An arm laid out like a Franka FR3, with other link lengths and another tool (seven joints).
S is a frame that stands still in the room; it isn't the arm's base.
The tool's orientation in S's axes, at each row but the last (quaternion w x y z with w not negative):
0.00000, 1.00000, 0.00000, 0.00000
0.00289, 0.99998, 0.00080, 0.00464
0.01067, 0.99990, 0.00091, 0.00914
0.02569, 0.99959, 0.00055, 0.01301
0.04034, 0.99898, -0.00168, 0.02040
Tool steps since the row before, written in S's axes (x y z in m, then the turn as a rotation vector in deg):
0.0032, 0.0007, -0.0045, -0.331, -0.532, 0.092
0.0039, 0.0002, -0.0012, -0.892, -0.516, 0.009
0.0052, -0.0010, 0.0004, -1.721, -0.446, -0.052
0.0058, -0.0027, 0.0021, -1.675, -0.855, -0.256
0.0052, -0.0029, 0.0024, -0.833, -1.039, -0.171
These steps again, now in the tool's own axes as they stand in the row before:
0.0032, -0.0007, 0.0045, -0.331, 0.532, -0.092
0.0039, -0.0002, 0.0012, -0.893, 0.515, -0.014
0.0052, 0.0010, -0.0003, -1.723, 0.442, 0.030
0.0058, 0.0028, -0.0018, -1.683, 0.840, 0.256
0.0053, 0.0031, -0.0019, -0.838, 1.026, 0.220

